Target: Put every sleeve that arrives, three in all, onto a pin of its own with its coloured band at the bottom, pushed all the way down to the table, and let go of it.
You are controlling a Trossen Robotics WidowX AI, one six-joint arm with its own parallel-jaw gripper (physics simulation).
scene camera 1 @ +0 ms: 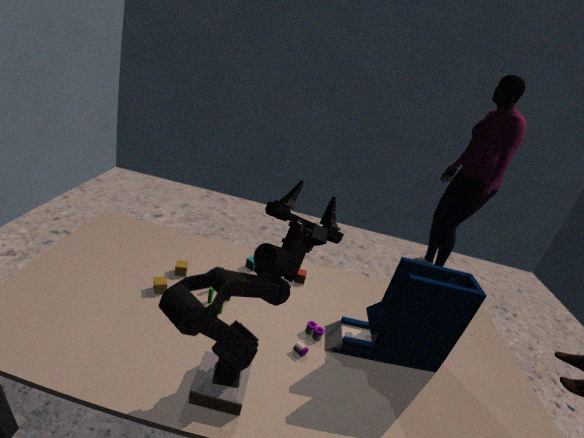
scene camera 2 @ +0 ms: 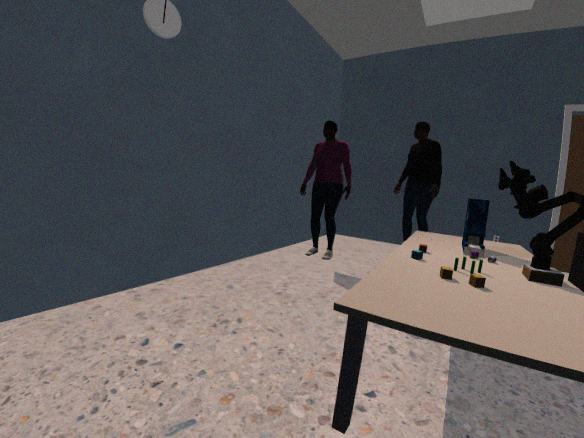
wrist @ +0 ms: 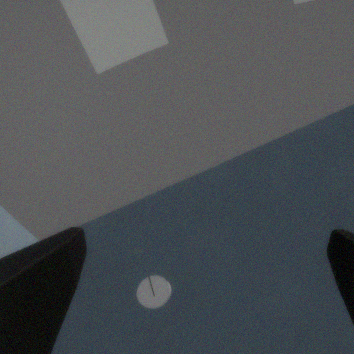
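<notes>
Two sleeves point(scene camera 1: 310, 330) point(scene camera 1: 317, 336) stand upright side by side near the blue chute's mouth, purple bands at the top. A third sleeve point(scene camera 1: 299, 348) point(scene camera 2: 492, 259) lies on its side nearer the arm's base, its purple band facing lower right in scene camera 1. Several thin green pins stand upright on the table; one pin point(scene camera 1: 210, 295) shows beside the arm, which partly hides the others. In scene camera 2 a pin point(scene camera 2: 456, 264) stands at the group's left; no sleeve is seen on the pins. My gripper point(scene camera 1: 317, 190) point(scene camera 2: 506, 167) point(wrist: 211, 243) is open and empty, pointing upward high above the table.
The tall blue chute point(scene camera 1: 415, 320) point(scene camera 2: 476, 220) stands right of the sleeves. Yellow blocks point(scene camera 1: 181, 268) point(scene camera 1: 160, 285) lie beyond the pins to the left. A teal block point(scene camera 1: 251, 263) point(scene camera 2: 417, 255) and a red block point(scene camera 1: 301, 276) point(scene camera 2: 423, 248) lie farther back. Two people stand beyond the table.
</notes>
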